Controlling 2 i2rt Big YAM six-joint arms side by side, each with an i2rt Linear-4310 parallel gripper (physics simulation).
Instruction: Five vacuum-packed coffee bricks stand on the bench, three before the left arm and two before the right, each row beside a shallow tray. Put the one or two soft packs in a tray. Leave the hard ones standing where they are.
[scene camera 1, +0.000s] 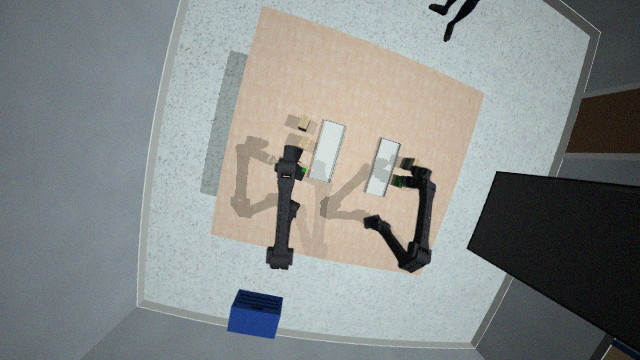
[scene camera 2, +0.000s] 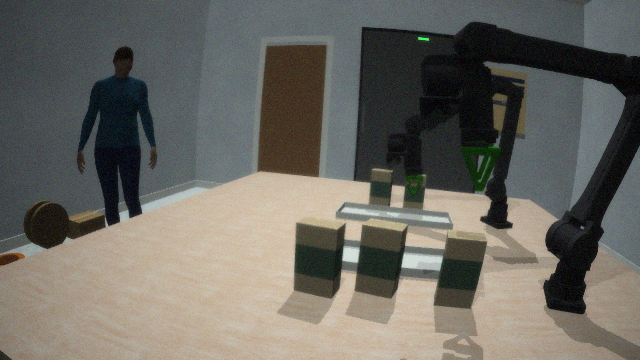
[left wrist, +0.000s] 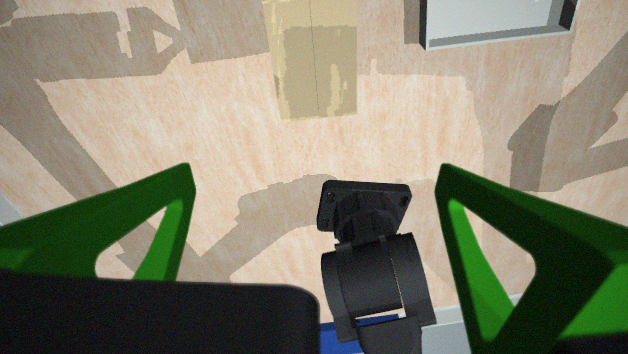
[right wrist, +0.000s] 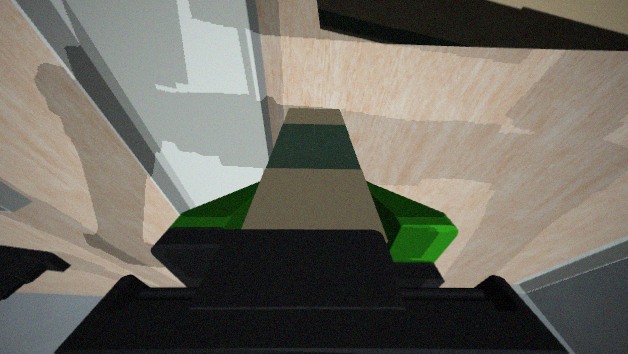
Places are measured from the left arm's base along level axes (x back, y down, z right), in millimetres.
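Pixels of known places: left gripper, fingertip midpoint: (scene camera 2: 478, 184) (left wrist: 315, 176); right gripper, fingertip midpoint: (scene camera 1: 400, 180) (scene camera 2: 412, 193) (right wrist: 313, 177); left arm's base, origin of the base link: (scene camera 1: 290, 205) (scene camera 2: 562, 299) (left wrist: 361, 204) (right wrist: 32, 255); right arm's base, origin of the base link: (scene camera 1: 371, 221) (scene camera 2: 495, 223).
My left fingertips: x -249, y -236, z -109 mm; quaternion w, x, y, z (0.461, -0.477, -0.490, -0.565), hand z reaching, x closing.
Ahead of a thing's pixels: the offset from my left fingertips to its top centre. "spot": to the spot under its first point.
Three coffee bricks @[spot: dz -104, dx -253, dy +154 mm] (scene camera 2: 318, 257) @[spot: dz -41, dx -156, dy +152 mm] (scene camera 2: 381, 257) @[spot: dz -21, dx -4, dy +150 mm] (scene camera 2: 460, 267) stand upright in the near row, beside the left tray @[dz +138, dx -195, dy +214 mm] (scene camera 1: 328, 150) (scene camera 2: 422, 273). My left gripper (scene camera 1: 303, 170) (scene camera 2: 480, 189) (left wrist: 315, 176) is open and empty above the bench; a brick top @[dz +16, dx -8, dy +96 mm] (left wrist: 320, 70) lies ahead of its fingers in the left wrist view. My right gripper (scene camera 1: 398, 181) (scene camera 2: 414, 190) (right wrist: 313, 177) is shut on a coffee brick @[dz +668, dx -284, dy +94 mm] (scene camera 2: 414, 205) (right wrist: 314, 145) of the far row, which looks upright beside the right tray @[dz +533, dx -305, dy +214 mm] (scene camera 1: 376, 185) (scene camera 2: 400, 222) (right wrist: 215, 60). The other far brick @[dz +659, dx -417, dy +95 mm] (scene camera 1: 407, 163) (scene camera 2: 381, 187) stands next to it.
The other far brick shows as a dark block @[spot: dz +666, dx -380, dy +122 mm] (right wrist: 425, 25) close to the right wrist camera. Both trays hold nothing visible except shadows. A person (scene camera 2: 120, 115) stands beyond the bench. A blue box (scene camera 1: 255, 317) is on the floor behind the arms.
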